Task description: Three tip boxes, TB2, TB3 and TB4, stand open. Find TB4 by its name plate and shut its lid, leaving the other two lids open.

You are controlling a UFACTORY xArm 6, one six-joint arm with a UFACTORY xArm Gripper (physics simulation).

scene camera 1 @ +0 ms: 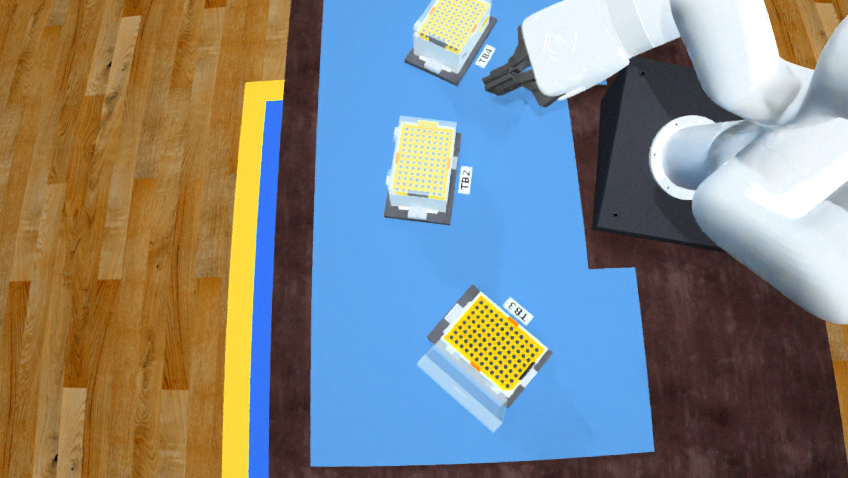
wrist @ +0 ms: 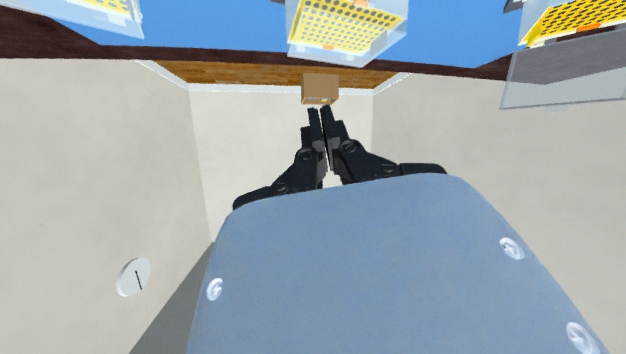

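TB4 is at the top in the scene view, beside its plate. Its clear lid appears to lie over the yellow rack. TB2 stands below it; its lid also appears to cover the rack. TB3 stands lower, its clear lid folded open away from its name plate. A box at the upper left of the wrist view is cut off. My gripper is shut and empty, to the lower right of TB4, apart from it.
The boxes stand on a blue mat over a dark table top. The black robot base is to the right. Yellow and blue strips run along the table's left edge. A brown carton stands far off by the wall.
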